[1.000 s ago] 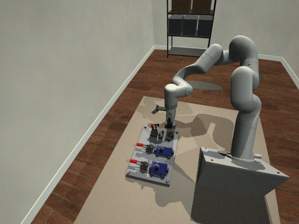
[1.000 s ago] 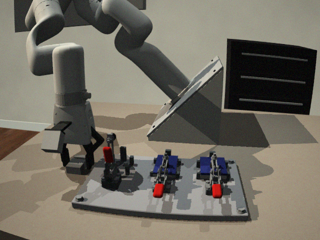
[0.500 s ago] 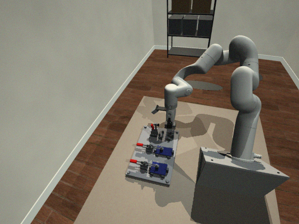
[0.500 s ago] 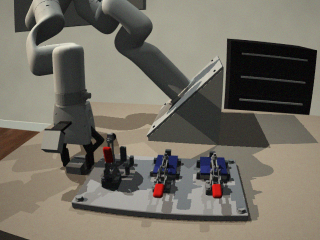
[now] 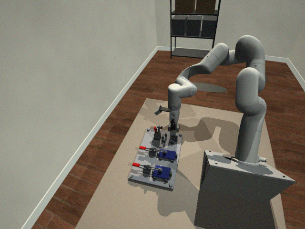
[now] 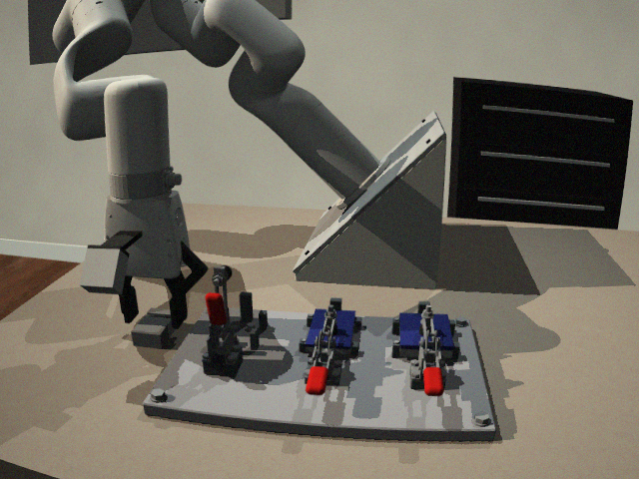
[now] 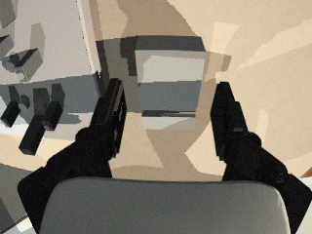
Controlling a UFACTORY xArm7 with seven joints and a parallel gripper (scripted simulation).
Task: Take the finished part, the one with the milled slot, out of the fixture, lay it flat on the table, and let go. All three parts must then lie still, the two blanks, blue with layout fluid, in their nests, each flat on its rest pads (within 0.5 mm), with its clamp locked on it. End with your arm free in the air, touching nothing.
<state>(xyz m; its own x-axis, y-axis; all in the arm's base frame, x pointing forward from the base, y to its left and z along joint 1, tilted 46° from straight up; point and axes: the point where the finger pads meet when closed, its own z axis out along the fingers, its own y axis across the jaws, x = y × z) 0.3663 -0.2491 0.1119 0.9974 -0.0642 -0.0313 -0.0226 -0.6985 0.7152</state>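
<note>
Right now my hand is 1 cm past the grey finished part and 2 cm above it. From my hand the other things lie so: grey fixture plate 6 cm ahead, 22 cm to the left, 3 cm below; then blue blank 23 cm to the left, 1 cm below.
</note>
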